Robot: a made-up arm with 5 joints.
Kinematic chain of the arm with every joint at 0, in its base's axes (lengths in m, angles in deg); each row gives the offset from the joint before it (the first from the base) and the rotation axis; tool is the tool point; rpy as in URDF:
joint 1: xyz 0 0 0.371 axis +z
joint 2: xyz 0 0 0 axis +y
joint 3: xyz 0.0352 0 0.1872 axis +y
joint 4: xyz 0.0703 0 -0.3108 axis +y
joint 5: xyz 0.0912 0 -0.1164 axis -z
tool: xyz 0 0 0 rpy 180 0 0
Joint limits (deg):
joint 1: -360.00..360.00
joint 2: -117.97..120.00
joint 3: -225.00..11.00
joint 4: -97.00..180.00
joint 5: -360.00..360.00
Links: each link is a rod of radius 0.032 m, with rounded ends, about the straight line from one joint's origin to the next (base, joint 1, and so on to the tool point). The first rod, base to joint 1, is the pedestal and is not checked.
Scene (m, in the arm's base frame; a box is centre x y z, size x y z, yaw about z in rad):
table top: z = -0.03
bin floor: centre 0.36 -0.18 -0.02 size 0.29 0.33 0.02 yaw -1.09
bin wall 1: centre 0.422 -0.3 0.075 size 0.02 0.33 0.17 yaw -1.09
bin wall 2: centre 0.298 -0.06 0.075 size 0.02 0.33 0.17 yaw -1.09
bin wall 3: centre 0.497 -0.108 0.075 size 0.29 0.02 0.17 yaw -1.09
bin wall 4: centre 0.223 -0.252 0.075 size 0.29 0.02 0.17 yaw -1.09
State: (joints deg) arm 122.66 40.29 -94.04 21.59 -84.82
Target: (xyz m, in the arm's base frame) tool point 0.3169 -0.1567 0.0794
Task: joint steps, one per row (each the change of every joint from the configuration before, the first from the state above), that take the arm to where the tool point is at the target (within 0.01 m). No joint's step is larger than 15 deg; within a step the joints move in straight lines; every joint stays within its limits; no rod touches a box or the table.
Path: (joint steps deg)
1: -14.90 -4.28 5.07 4.07 0.00
2: -14.89 -4.27 5.07 4.07 0.00
3: -14.90 -4.28 5.06 4.07 0.00
4: -14.90 -4.28 5.07 4.07 0.00
5: -14.90 -4.27 5.07 4.07 0.00
6: -14.89 -4.28 5.07 4.07 0.00
7: -14.90 -4.27 5.06 4.07 0.00
8: -14.90 -4.28 5.07 4.07 0.00
9: -14.89 -4.28 5.07 4.07 0.00
10: -14.90 -4.27 5.07 4.07 0.00
11: 0.00 13.82 -4.46 -8.32 0.00
12: 0.00 13.83 -4.45 -8.31 0.00
13: 0.00 13.82 -4.45 -8.31 0.00

